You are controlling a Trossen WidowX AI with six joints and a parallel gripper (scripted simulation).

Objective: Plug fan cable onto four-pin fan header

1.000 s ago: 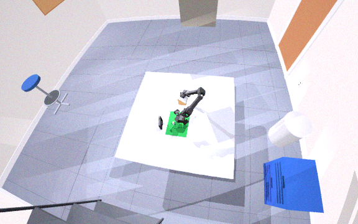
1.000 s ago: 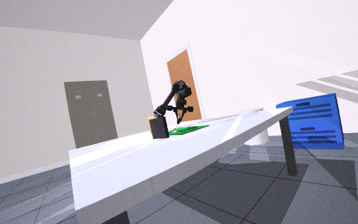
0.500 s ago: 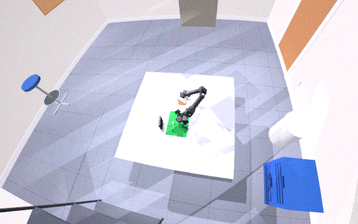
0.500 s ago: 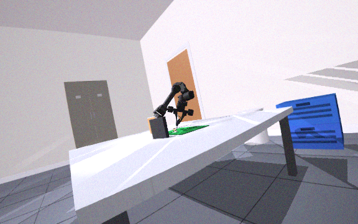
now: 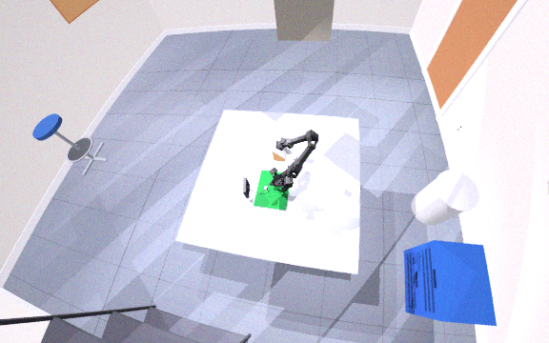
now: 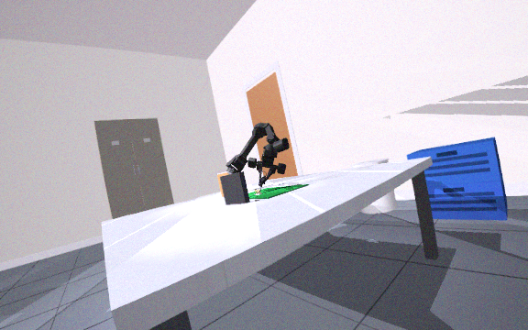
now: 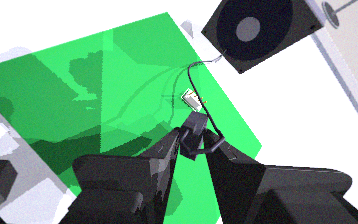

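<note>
Right now my gripper tip is 2 cm short of the green board and 7 cm above it. Round my gripper tip: black fan 4 cm ahead, 19 cm to the right; white four-pin fan header 1 cm ahead, 6 cm to the right, 6 cm below; black fan plug 1 cm behind, 1 cm below.
</note>
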